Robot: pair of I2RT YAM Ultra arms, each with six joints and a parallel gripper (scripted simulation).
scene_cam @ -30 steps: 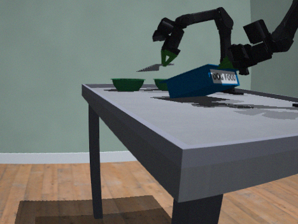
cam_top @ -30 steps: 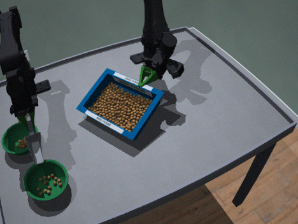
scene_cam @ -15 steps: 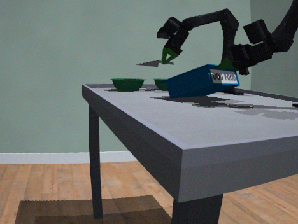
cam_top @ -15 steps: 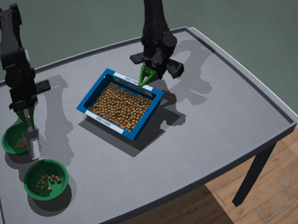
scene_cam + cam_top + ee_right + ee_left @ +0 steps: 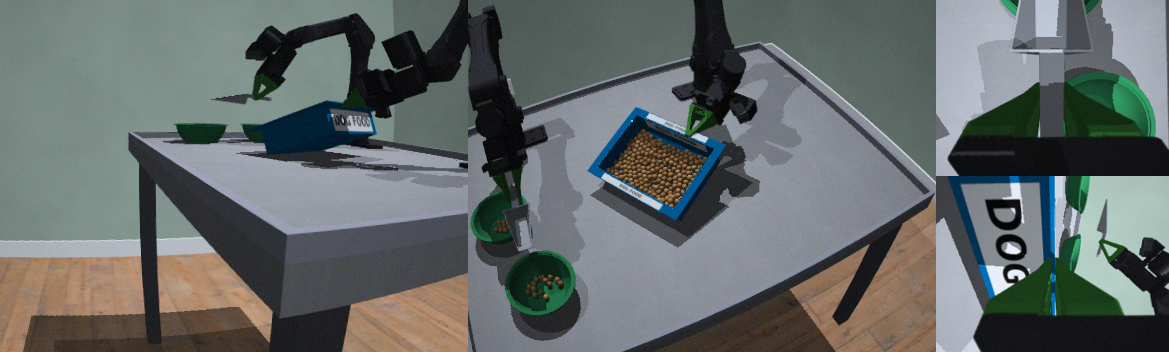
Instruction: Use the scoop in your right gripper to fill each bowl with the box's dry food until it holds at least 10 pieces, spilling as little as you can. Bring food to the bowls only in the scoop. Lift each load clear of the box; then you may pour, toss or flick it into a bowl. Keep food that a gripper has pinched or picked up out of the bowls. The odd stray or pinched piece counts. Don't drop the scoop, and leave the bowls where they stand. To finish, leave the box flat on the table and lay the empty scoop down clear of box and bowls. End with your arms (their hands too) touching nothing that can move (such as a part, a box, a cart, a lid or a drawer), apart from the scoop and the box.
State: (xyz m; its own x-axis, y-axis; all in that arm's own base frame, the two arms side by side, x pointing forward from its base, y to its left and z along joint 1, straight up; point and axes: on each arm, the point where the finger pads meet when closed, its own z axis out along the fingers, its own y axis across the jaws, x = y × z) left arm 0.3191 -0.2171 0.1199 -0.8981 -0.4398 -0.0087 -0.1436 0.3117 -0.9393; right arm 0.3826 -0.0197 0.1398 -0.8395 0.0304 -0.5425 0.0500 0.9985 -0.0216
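Right now my right hand is 5 cm short of the grey scoop and 1 cm above it. Also, from my right hand: box (4 cm behind, 35 cm to the left, 7 cm below).
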